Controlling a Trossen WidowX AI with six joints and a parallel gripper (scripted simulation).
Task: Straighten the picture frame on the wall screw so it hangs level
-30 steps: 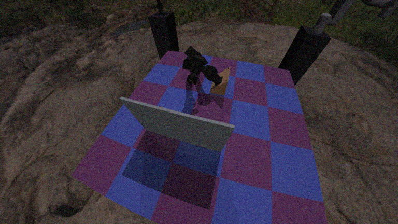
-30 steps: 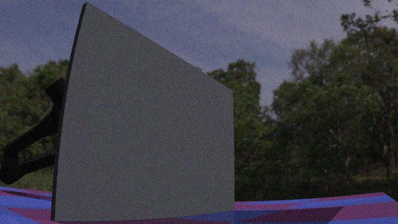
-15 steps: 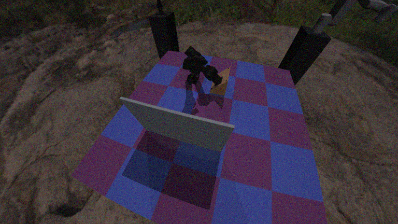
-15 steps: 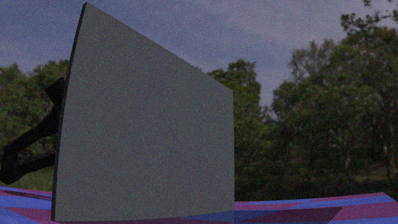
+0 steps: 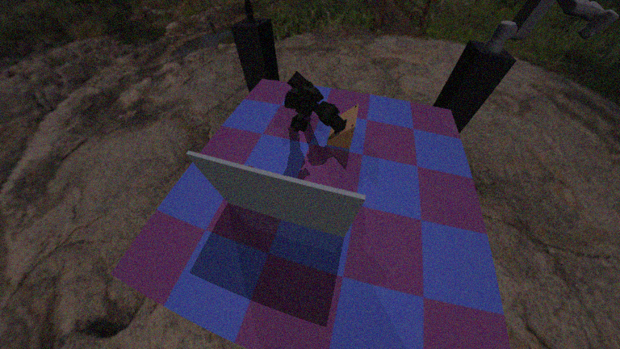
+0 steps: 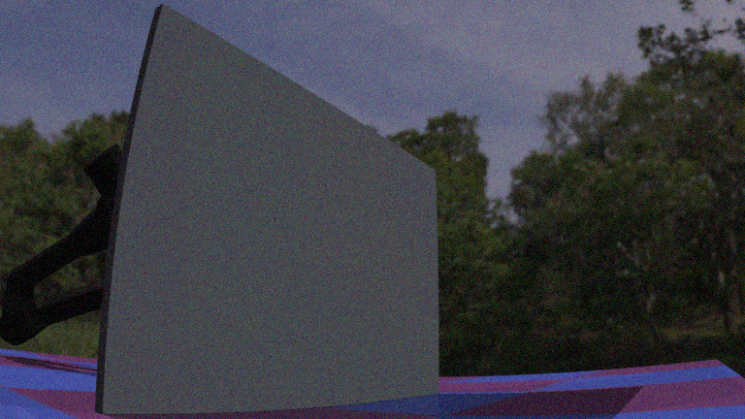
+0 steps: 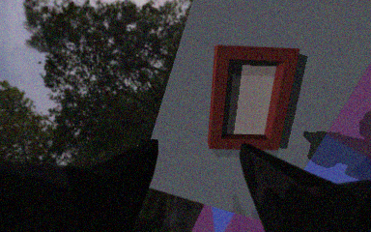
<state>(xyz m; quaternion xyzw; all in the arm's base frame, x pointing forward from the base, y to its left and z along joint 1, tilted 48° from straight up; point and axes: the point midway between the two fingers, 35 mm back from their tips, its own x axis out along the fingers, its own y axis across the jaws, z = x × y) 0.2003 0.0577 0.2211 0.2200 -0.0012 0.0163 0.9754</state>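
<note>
My gripper tip is 200 mm short of the picture frame, 10 mm to the left of it and 90 mm above it. From my gripper tip the other things lie so: grey wall panel (210 mm ahead, 110 mm below).
</note>
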